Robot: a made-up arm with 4 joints. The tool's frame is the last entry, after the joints.
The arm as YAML. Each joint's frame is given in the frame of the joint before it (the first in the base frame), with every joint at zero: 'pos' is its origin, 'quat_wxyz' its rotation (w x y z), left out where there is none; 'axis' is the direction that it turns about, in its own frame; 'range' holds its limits. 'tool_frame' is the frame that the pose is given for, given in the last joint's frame.
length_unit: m
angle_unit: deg
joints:
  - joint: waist
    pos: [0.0, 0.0, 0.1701]
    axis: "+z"
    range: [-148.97, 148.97]
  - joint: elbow
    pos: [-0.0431, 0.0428, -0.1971]
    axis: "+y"
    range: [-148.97, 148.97]
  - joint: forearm
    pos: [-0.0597, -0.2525, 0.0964]
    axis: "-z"
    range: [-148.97, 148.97]
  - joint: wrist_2
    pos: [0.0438, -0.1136, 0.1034]
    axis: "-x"
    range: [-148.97, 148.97]
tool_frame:
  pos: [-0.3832, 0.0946, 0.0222]
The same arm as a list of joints. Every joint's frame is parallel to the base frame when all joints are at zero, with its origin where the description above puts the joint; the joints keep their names.
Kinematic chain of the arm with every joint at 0, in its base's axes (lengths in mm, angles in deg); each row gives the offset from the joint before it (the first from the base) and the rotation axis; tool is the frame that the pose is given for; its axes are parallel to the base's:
waist: xyz 0 0 170.1 axis +z
elbow: xyz -43.1 42.8 -197.1 axis +y
forearm: xyz -59.7 -252.5 96.4 axis -z
wrist_2: xyz 43.8 -113.6 103.4 axis -x
tool: xyz -383.2 94.6 22.2
Joint limits (deg, base to tool): -148.97..148.97 -148.97..148.97 -148.97..148.97 -148.97..148.97

